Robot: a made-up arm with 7 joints. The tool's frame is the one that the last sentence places. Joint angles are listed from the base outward.
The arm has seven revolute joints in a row. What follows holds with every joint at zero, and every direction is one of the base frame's.
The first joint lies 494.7 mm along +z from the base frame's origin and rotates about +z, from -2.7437 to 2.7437 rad.
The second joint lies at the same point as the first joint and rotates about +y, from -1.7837 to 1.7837 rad.
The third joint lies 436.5 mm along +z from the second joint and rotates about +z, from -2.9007 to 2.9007 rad.
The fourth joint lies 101 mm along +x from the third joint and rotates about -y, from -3.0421 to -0.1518 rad.
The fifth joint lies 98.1 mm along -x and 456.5 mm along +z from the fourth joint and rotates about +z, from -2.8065 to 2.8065 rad.
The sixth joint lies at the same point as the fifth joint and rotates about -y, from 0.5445 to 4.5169 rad.
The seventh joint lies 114 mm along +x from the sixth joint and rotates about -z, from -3.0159 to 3.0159 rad.
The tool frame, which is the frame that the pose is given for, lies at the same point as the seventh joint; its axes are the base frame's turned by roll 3.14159, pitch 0 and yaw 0 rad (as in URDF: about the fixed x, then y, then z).
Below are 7 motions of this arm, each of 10 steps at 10 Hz.
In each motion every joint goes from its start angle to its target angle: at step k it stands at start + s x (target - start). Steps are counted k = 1, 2, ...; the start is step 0. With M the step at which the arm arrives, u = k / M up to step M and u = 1 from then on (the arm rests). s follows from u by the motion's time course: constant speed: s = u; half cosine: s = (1 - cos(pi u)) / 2; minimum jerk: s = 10 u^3 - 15 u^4 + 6 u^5.
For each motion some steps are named. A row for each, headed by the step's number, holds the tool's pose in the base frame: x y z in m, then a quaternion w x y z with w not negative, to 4 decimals.
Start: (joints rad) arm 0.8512 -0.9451 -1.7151 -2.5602 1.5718 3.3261 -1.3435
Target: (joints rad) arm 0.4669 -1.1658 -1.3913 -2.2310 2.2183 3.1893 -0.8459
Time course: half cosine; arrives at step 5
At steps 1, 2, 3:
1: 0.1628 -0.4270 0.4380 0.3003 -0.6496 0.6360 -0.2888
2: 0.1450 -0.4519 0.4642 0.3685 -0.5041 0.7176 -0.3085
3: 0.1145 -0.4809 0.5054 0.4586 -0.3055 0.7693 -0.3232

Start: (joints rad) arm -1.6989 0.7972 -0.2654 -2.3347 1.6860 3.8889 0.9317
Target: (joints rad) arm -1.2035 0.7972 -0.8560 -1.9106 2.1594 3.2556 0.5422
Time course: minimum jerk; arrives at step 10
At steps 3, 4, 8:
3: -0.2643 -0.4393 0.3905 0.4005 -0.5842 -0.6890 0.1535
4: -0.2747 -0.4585 0.4077 0.3678 -0.5943 -0.6920 0.1806
8: -0.2823 -0.5518 0.5094 0.1947 -0.5596 -0.7217 0.3580

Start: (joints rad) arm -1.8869 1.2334 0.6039 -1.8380 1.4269 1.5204 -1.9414
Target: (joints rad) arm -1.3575 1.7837 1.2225 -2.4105 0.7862 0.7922 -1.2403
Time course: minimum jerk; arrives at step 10
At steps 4, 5, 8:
4: 0.4315 -0.4038 0.1135 0.7633 -0.2324 0.0741 -0.5983
5: 0.5025 -0.2549 0.1625 0.8857 -0.1030 -0.0138 -0.4526
8: 0.4938 0.0387 0.3444 0.9417 0.2113 -0.2592 -0.0374

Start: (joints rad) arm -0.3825 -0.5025 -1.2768 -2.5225 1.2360 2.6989 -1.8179
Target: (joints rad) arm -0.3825 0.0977 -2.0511 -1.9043 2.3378 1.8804 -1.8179
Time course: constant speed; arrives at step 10
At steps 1, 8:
1: -0.2268 -0.4759 0.6042 0.0965 0.7015 -0.4694 0.5275
8: -0.4506 -0.4500 0.7432 0.3581 0.3790 -0.4935 0.6961

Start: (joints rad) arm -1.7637 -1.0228 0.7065 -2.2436 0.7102 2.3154 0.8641
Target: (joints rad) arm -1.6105 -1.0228 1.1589 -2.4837 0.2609 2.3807 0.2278
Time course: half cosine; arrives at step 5
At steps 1, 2, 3, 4, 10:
1: 0.3668 -0.1382 1.0192 0.0655 0.4837 -0.7601 0.4289
2: 0.4206 -0.1218 0.9560 0.1626 0.6011 -0.6914 0.3665
3: 0.4736 -0.0906 0.8708 0.2705 0.7267 -0.5690 0.2739
4: 0.5034 -0.0585 0.7978 0.3452 0.8053 -0.4438 0.1882
10: 0.5114 -0.0452 0.7693 0.3703 0.8286 -0.3908 0.1534

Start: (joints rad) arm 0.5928 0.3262 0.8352 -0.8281 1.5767 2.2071 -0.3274
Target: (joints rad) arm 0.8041 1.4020 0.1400 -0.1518 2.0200 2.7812 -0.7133
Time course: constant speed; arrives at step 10
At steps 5, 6, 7, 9, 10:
5: 0.6550 0.6189 0.8833 0.8725 -0.4798 -0.0394 -0.0838
6: 0.6846 0.6228 0.8074 0.8545 -0.5062 0.0003 -0.1162
7: 0.7044 0.6253 0.7321 0.8318 -0.5341 0.0328 -0.1477
9: 0.7173 0.6270 0.5863 0.7754 -0.5922 0.0761 -0.2056
10: 0.7116 0.6267 0.5167 0.7436 -0.6214 0.0871 -0.2310

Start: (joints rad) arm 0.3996 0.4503 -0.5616 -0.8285 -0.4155 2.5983 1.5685
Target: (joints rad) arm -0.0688 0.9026 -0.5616 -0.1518 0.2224 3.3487 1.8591
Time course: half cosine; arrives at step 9
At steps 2, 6, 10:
2: 0.6984 0.1098 1.1854 0.2471 -0.5554 0.4418 -0.6598
6: 0.6872 0.0041 1.1294 0.5107 -0.3617 0.3493 -0.6974
10: 0.6735 -0.0470 1.0853 0.6033 -0.2812 0.2927 -0.6865

